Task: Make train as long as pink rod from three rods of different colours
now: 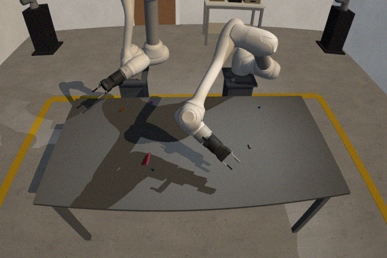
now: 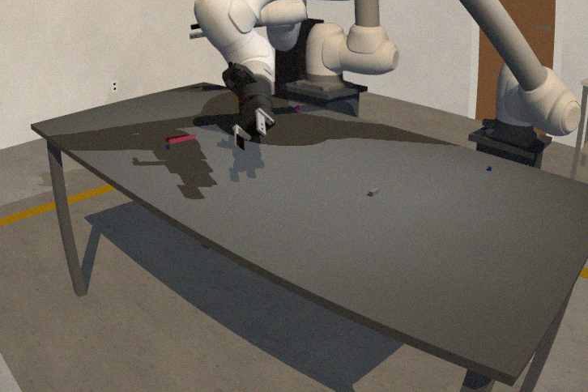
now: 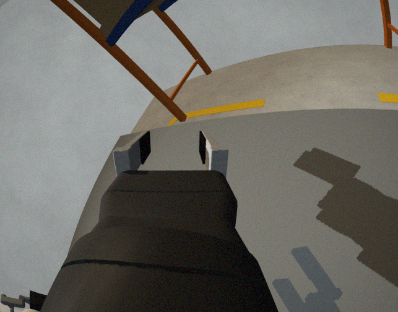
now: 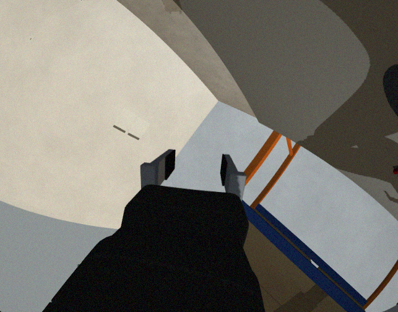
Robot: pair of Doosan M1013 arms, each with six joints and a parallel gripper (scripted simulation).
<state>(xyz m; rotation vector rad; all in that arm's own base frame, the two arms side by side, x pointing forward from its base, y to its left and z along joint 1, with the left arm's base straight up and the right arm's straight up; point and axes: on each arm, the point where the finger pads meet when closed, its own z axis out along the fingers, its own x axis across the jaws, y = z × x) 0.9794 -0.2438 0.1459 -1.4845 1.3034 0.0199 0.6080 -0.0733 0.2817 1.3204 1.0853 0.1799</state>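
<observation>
My left gripper is now 120 mm past the red rod, 480 mm to the left of it and 140 mm above it. Round my left hand: magenta rod 630 mm behind, 500 mm to the right, 140 mm below; then pink rod 120 mm behind, 460 mm to the right, 140 mm below; then grey rod 230 mm behind, 150 mm to the left, 140 mm below.
</observation>
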